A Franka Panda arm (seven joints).
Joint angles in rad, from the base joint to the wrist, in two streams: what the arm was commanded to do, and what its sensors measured. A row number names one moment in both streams.
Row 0, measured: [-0.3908, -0.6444, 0.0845, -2.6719, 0.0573, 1.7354, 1.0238]
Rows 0 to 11, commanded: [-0.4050, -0.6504, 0.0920, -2.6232, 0.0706, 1.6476, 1.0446]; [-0.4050, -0.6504, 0.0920, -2.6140, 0.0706, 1.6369, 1.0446]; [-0.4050, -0.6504, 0.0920, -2.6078, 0.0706, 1.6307, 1.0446]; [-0.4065, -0.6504, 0.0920, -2.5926, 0.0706, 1.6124, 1.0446]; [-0.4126, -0.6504, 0.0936, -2.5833, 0.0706, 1.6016, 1.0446]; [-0.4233, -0.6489, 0.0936, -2.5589, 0.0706, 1.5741, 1.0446]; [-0.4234, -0.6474, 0.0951, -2.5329, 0.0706, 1.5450, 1.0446]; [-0.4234, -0.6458, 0.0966, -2.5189, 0.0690, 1.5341, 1.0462]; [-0.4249, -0.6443, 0.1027, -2.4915, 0.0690, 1.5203, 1.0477]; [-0.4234, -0.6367, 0.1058, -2.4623, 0.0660, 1.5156, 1.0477]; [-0.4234, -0.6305, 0.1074, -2.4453, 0.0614, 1.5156, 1.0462]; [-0.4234, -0.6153, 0.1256, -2.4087, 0.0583, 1.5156, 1.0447]
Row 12, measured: [-0.4082, -0.6456, 0.0850, -2.5131, 0.0573, 1.5569, 1.0240]
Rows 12 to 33, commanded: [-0.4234, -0.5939, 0.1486, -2.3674, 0.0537, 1.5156, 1.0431]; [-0.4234, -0.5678, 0.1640, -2.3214, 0.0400, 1.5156, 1.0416]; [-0.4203, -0.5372, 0.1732, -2.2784, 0.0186, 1.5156, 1.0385]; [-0.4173, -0.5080, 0.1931, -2.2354, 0.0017, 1.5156, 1.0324]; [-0.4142, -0.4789, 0.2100, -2.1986, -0.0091, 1.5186, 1.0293]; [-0.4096, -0.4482, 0.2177, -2.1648, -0.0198, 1.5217, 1.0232]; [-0.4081, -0.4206, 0.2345, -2.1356, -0.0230, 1.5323, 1.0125]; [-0.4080, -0.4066, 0.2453, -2.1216, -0.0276, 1.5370, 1.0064]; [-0.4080, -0.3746, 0.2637, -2.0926, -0.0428, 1.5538, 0.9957]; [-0.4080, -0.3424, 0.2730, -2.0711, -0.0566, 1.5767, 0.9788]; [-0.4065, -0.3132, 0.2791, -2.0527, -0.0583, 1.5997, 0.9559]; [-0.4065, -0.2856, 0.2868, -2.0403, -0.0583, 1.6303, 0.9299]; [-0.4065, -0.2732, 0.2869, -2.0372, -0.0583, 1.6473, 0.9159]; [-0.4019, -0.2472, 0.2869, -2.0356, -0.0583, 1.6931, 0.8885]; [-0.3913, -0.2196, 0.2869, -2.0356, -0.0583, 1.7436, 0.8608]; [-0.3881, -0.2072, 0.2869, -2.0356, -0.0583, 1.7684, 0.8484]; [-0.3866, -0.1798, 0.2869, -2.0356, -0.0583, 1.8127, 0.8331]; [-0.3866, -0.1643, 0.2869, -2.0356, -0.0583, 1.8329, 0.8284]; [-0.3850, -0.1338, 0.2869, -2.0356, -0.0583, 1.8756, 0.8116]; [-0.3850, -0.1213, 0.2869, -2.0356, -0.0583, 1.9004, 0.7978]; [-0.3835, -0.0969, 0.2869, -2.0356, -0.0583, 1.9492, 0.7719]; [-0.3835, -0.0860, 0.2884, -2.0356, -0.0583, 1.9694, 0.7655]
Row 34, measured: [-0.3878, -0.1628, 0.2820, -2.0645, -0.0387, 1.8759, 0.8234]
